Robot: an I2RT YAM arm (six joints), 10 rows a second.
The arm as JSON. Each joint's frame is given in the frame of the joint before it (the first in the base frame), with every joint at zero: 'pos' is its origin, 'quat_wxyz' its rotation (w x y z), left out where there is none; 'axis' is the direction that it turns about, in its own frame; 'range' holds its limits. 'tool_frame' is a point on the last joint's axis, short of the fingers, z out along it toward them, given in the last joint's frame.
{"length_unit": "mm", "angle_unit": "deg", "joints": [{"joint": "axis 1", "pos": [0.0, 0.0, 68.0], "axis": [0.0, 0.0, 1.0], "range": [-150.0, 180.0]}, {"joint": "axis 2", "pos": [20.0, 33.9, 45.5], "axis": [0.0, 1.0, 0.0], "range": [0.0, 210.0]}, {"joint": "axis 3", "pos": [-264.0, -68.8, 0.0], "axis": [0.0, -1.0, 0.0], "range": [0.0, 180.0]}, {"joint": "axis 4", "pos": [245.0, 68.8, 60.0], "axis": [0.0, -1.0, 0.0], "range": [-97.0, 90.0]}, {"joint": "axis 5", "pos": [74.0, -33.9, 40.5], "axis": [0.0, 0.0, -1.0], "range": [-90.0, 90.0]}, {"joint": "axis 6", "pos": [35.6, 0.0, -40.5], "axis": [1.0, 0.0, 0.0], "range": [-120.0, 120.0]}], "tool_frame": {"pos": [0.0, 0.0, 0.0], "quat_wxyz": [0.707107, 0.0, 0.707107, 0.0]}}
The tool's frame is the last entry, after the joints.
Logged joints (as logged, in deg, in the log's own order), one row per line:
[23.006 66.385 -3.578 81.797 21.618 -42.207]
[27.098 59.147 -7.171 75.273 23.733 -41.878]
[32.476 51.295 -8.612 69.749 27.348 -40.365]
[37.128 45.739 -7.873 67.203 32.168 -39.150]
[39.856 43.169 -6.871 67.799 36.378 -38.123]
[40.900 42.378 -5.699 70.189 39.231 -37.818]
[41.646 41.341 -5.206 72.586 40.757 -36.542]
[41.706 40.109 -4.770 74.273 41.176 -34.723]
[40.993 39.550 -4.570 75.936 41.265 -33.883]
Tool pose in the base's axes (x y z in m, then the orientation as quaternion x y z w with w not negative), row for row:
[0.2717 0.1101 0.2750 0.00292 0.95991 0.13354 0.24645]
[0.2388 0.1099 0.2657 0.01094 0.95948 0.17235 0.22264]
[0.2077 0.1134 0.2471 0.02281 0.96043 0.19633 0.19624]
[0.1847 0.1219 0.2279 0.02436 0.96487 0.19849 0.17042]
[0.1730 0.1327 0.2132 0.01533 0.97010 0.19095 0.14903]
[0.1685 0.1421 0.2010 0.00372 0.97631 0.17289 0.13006]
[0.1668 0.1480 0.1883 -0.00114 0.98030 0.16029 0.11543]
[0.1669 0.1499 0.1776 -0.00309 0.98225 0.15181 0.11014]
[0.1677 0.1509 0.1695 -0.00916 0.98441 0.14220 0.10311]
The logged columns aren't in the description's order. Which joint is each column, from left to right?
Columns, left to right: axis 6, axis 3, axis 5, axis 2, axis 1, axis 4.
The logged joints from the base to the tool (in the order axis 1, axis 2, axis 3, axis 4, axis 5, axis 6), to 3 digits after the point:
[21.618 81.797 66.385 -42.207 -3.578 23.006]
[23.733 75.273 59.147 -41.878 -7.171 27.098]
[27.348 69.749 51.295 -40.365 -8.612 32.476]
[32.168 67.203 45.739 -39.150 -7.873 37.128]
[36.378 67.799 43.169 -38.123 -6.871 39.856]
[39.231 70.189 42.378 -37.818 -5.699 40.900]
[40.757 72.586 41.341 -36.542 -5.206 41.646]
[41.176 74.273 40.109 -34.723 -4.770 41.706]
[41.265 75.936 39.550 -33.883 -4.570 40.993]

